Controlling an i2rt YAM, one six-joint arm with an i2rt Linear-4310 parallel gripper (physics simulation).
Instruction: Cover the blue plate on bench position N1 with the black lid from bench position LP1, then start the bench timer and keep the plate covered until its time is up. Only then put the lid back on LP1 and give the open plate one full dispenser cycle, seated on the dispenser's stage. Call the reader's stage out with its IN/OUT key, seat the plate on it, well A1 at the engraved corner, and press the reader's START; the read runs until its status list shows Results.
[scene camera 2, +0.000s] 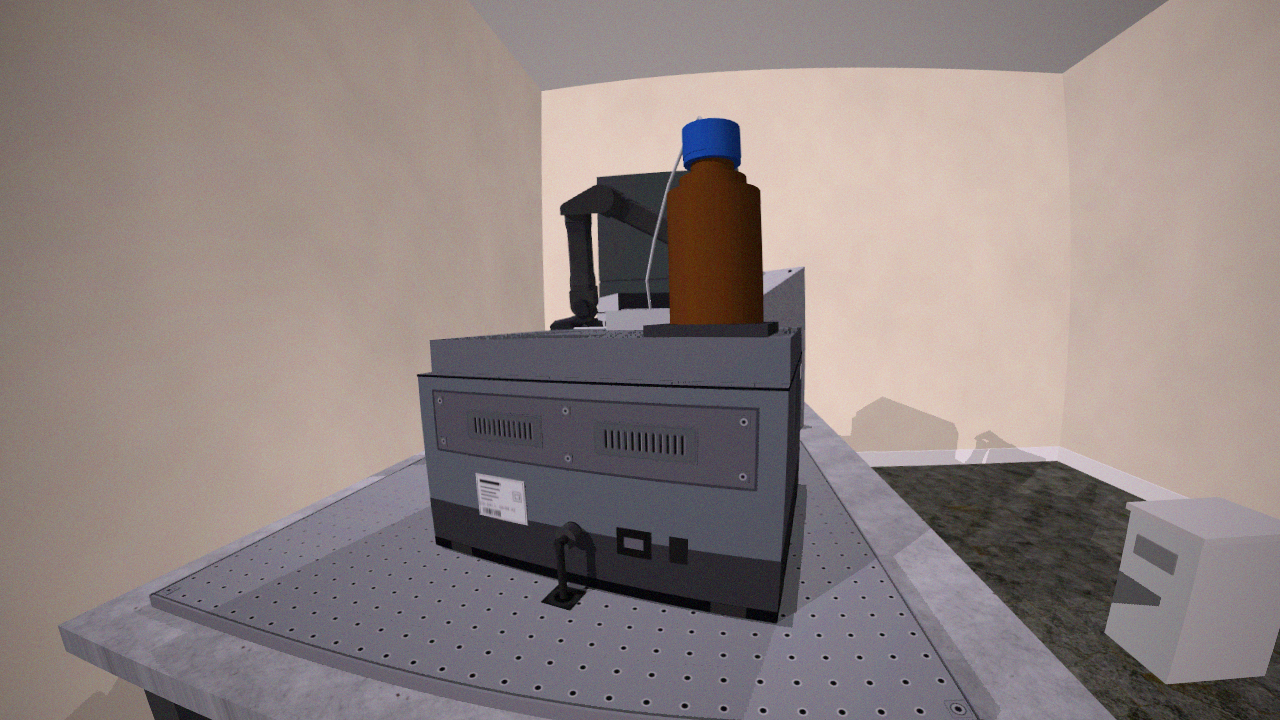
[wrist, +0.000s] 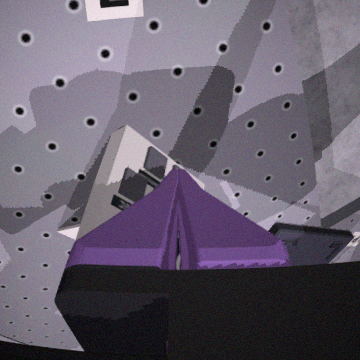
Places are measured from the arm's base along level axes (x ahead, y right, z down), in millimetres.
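Pixels of known places: gripper, between the fingertips: (wrist: 177, 180).
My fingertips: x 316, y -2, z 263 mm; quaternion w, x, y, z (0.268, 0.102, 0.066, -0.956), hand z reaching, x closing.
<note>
Behind a point stands the place of what it marks.
The bench timer (wrist: 122, 150) {z 279, x 330, y 18 mm}, pale with dark keys, lies on the perforated bench board in the wrist view. My gripper (wrist: 177, 180) {z 263, x 316, y -2 mm} is shut and empty, its purple fingertips together over the timer's right edge. The fingers hide part of the keys and the display; contact with the timer cannot be told. A dark flat tray-like holder (wrist: 311, 245) {z 288, x 263, y -186 mm} shows to the right of the fingers. In scene camera 2, the gripper (scene camera 2: 575, 322) is small and dark behind the large grey instrument. The blue plate and black lid cannot be made out in either view.
The large grey instrument (scene camera 2: 604, 497) {z 204, x 211, y -711 mm} stands on the perforated board (scene camera 2: 358, 591) {z 298, x 447, y -746 mm}. An amber bottle with a blue cap (scene camera 2: 715, 250) {z -2, x 114, y -700 mm} rises behind its top edge. A thin tube (scene camera 2: 659, 223) {z -55, x 162, y -558 mm} runs beside the bottle. A white label (wrist: 92, 12) {z 298, x 305, y 72 mm} lies at the wrist view's top.
</note>
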